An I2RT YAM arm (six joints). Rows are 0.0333 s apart.
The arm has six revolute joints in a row. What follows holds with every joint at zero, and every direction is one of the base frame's. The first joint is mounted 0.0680 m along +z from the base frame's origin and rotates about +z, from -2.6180 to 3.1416 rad. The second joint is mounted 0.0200 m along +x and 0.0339 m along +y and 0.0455 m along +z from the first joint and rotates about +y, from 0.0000 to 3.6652 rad. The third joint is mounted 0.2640 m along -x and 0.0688 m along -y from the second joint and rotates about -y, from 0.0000 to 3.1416 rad. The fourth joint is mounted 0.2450 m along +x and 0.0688 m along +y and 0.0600 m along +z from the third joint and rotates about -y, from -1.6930 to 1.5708 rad. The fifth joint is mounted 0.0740 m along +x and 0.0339 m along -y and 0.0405 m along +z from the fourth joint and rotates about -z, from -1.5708 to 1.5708 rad. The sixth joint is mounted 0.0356 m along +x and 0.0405 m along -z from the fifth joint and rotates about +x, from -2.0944 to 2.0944 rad. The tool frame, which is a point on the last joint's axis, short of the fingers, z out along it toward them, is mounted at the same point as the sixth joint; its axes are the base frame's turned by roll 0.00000, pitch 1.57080 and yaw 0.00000 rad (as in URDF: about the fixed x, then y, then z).
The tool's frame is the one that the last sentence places.
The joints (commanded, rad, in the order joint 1, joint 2, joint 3, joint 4, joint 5, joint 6), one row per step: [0.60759, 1.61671, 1.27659, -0.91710, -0.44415, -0.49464]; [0.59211, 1.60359, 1.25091, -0.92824, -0.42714, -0.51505]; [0.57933, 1.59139, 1.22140, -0.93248, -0.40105, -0.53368]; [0.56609, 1.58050, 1.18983, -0.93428, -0.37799, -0.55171]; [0.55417, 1.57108, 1.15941, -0.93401, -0.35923, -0.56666]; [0.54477, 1.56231, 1.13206, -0.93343, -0.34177, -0.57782]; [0.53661, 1.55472, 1.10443, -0.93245, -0.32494, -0.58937]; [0.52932, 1.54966, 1.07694, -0.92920, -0.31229, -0.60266]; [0.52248, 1.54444, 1.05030, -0.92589, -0.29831, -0.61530]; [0.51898, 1.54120, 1.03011, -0.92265, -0.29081, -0.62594]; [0.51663, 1.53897, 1.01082, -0.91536, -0.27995, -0.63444]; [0.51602, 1.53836, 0.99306, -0.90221, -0.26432, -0.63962]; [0.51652, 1.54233, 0.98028, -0.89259, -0.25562, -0.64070]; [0.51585, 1.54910, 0.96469, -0.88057, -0.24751, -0.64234]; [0.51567, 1.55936, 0.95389, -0.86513, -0.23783, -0.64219]
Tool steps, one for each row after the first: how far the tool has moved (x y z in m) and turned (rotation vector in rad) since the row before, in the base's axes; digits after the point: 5 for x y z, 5 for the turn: [-0.00182, -0.00778, -0.00401, -0.02646, 0.00018, -0.00287]; [-0.00209, -0.00711, -0.00524, -0.03258, -0.00475, -0.00357]; [-0.00219, -0.00706, -0.00603, -0.03078, -0.00125, -0.00297]; [-0.00228, -0.00632, -0.00597, -0.02636, 0.00158, -0.00273]; [-0.00244, -0.00537, -0.00524, -0.02386, 0.00200, -0.00291]; [-0.00270, -0.00499, -0.00557, -0.02385, 0.00350, -0.00076]; [-0.00263, -0.00442, -0.00605, -0.02028, 0.00547, 0.00289]; [-0.00272, -0.00431, -0.00574, -0.02078, 0.00448, 0.00284]; [-0.00233, -0.00273, -0.00444, -0.01299, 0.00479, 0.00550]; [-0.00192, -0.00225, -0.00440, -0.01394, 0.00055, 0.00430]; [-0.00125, -0.00151, -0.00434, -0.01532, -0.00570, 0.00239]; [-0.00080, -0.00065, -0.00416, -0.01100, 0.00163, 0.00050]; [-0.00078, -0.00097, -0.00548, -0.01206, 0.00457, 0.00001]; [0.00042, -0.00020, -0.00508, -0.01115, 0.00018, -0.00132]
